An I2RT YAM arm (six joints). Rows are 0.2 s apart.
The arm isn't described. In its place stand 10 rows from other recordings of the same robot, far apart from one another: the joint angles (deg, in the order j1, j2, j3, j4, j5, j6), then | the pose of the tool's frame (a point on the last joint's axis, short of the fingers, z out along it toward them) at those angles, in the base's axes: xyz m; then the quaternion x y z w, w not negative.
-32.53 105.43 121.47 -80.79 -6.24 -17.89 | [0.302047 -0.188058 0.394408 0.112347 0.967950 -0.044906 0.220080]
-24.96 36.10 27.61 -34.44 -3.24 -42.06 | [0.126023 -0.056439 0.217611 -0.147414 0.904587 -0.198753 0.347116]
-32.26 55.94 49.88 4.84 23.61 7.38 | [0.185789 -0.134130 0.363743 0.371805 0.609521 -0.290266 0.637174]
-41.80 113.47 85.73 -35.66 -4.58 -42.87 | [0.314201 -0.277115 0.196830 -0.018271 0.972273 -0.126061 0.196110]
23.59 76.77 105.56 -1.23 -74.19 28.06 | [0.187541 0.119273 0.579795 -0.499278 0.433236 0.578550 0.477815]
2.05 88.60 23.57 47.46 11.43 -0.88 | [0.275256 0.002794 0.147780 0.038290 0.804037 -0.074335 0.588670]
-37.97 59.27 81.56 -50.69 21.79 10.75 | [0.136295 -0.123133 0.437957 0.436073 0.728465 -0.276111 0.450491]
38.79 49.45 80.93 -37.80 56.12 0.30 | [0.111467 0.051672 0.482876 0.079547 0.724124 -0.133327 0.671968]
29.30 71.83 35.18 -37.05 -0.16 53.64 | [0.175075 0.098362 0.161035 0.208490 0.967694 0.094916 0.105310]
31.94 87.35 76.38 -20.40 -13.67 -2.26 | [0.294640 0.193598 0.332972 -0.310257 0.810339 0.224817 0.443338]
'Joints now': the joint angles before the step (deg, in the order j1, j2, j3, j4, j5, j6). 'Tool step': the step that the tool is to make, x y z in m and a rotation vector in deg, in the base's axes. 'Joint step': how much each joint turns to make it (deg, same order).
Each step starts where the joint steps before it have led.
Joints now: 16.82, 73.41, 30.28, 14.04, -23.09, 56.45
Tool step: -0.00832, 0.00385, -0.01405, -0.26, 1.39, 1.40
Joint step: 1.38, 0.54, -2.79, 1.99, -0.10, 0.15
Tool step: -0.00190, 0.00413, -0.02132, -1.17, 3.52, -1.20
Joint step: 1.31, 3.83, -1.86, 2.53, 2.11, 1.46
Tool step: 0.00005, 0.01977, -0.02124, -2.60, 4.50, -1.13
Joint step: 4.81, 6.29, 0.61, 1.49, 5.25, 3.02
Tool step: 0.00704, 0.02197, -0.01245, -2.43, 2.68, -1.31
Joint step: 4.17, 6.30, 3.30, 0.16, 4.87, 2.77
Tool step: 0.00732, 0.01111, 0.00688, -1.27, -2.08, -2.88
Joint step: 1.86, 0.98, 2.69, -0.31, 5.00, 1.42
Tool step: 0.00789, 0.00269, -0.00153, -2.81, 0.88, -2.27
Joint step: 0.04, 1.88, 2.55, -2.85, 3.04, -0.01
